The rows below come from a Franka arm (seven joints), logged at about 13 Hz.
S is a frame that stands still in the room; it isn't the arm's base.
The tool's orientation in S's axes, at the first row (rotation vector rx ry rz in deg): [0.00, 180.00, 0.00]
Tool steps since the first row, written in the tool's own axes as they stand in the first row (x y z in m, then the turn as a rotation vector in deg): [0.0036, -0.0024, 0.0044, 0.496, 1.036, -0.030]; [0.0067, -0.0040, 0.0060, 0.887, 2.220, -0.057]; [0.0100, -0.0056, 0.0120, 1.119, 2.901, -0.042]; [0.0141, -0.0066, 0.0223, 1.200, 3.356, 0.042]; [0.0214, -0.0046, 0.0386, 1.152, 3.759, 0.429]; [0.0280, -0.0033, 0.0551, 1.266, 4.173, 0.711]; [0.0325, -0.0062, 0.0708, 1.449, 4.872, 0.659]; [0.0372, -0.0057, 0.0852, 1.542, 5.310, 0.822]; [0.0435, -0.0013, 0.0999, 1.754, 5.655, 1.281]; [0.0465, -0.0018, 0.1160, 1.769, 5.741, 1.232]
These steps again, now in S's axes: [-0.0036, -0.0024, -0.0044, -0.496, 1.036, 0.030]; [-0.0067, -0.0040, -0.0060, -0.887, 2.220, 0.057]; [-0.0100, -0.0056, -0.0120, -1.119, 2.901, 0.042]; [-0.0141, -0.0066, -0.0223, -1.200, 3.356, -0.042]; [-0.0214, -0.0046, -0.0386, -1.152, 3.759, -0.429]; [-0.0280, -0.0033, -0.0551, -1.266, 4.173, -0.711]; [-0.0325, -0.0062, -0.0708, -1.449, 4.872, -0.659]; [-0.0372, -0.0057, -0.0852, -1.542, 5.310, -0.822]; [-0.0435, -0.0013, -0.0999, -1.754, 5.655, -1.281]; [-0.0465, -0.0018, -0.1160, -1.769, 5.741, -1.232]
